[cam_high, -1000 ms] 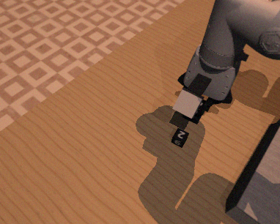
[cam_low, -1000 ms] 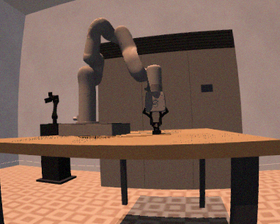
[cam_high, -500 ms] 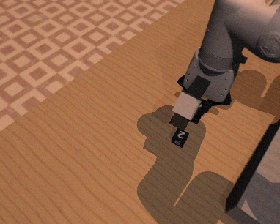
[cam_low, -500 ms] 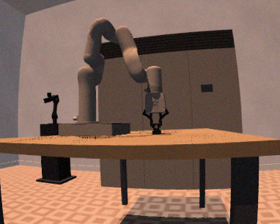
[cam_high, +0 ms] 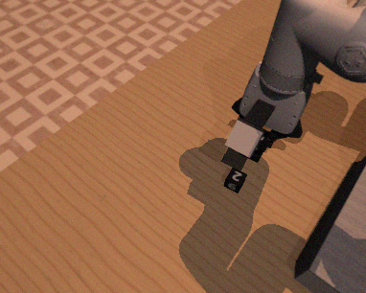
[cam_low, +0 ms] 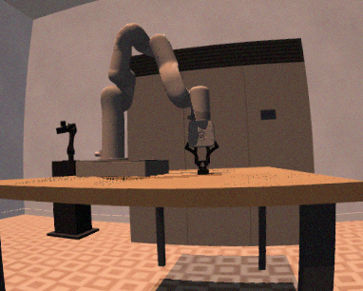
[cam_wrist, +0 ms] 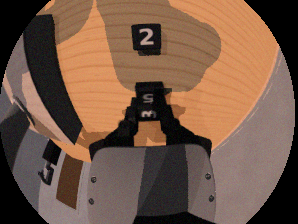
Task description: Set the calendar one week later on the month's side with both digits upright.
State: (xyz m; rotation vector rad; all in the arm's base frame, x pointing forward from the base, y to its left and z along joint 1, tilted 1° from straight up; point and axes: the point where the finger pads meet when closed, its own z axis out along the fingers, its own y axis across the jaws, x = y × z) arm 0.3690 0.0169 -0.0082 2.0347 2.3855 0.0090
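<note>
Now: hand 1 cm above the black cube. From my hand the other things lie so: black digit cube (9 cm to the left, 4 cm below, 1 cm behind).
</note>
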